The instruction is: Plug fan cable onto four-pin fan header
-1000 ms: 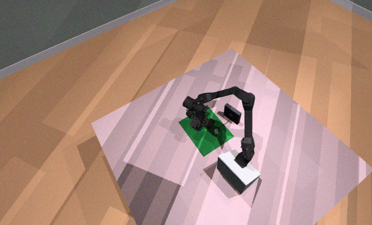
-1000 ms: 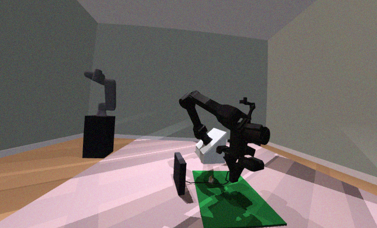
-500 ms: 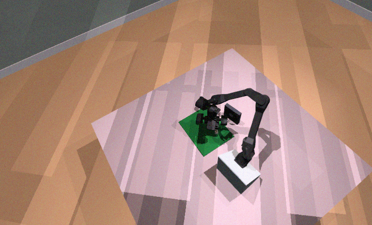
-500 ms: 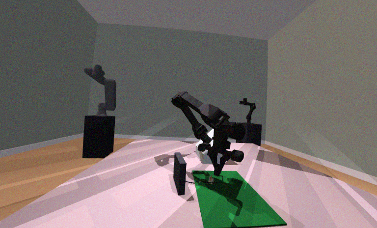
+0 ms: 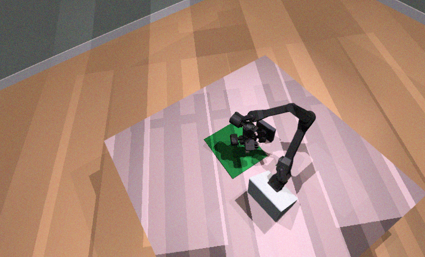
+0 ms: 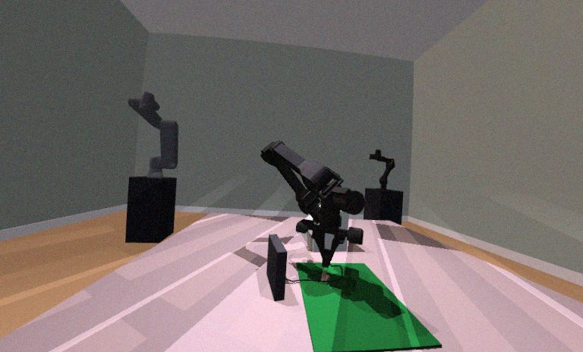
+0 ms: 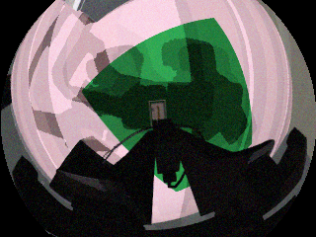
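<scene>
My gripper tip is 1 cm below the black plug and 1 cm short of it. Also, from my gripper tip: four-pin header (6 cm below); then green board (8 cm below, 6 cm ahead, 4 cm to the left); then black fan (14 cm to the right).
</scene>
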